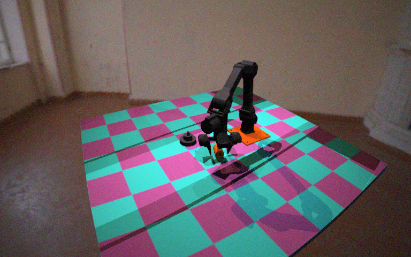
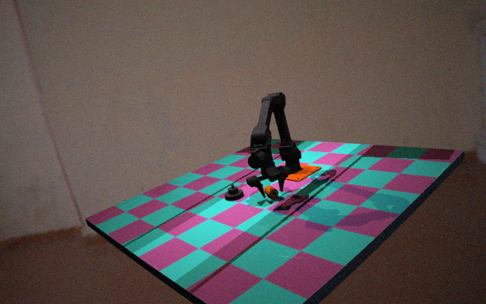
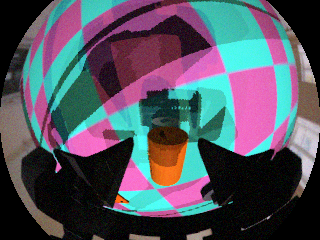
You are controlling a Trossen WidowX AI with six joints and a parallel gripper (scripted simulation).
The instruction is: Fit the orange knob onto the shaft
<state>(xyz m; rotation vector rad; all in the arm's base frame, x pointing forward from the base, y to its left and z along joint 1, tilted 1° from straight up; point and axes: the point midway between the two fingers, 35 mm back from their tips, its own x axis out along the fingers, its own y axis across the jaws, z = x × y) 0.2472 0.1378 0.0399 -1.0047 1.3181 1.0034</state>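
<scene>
Right now the round pedestal is 170 mm to the right of my gripper tip, 90 mm ahead of it and 20 mm above it. The rest, counted from my gripper tip: orange knob 20 mm to the right, 10 mm above.
</scene>
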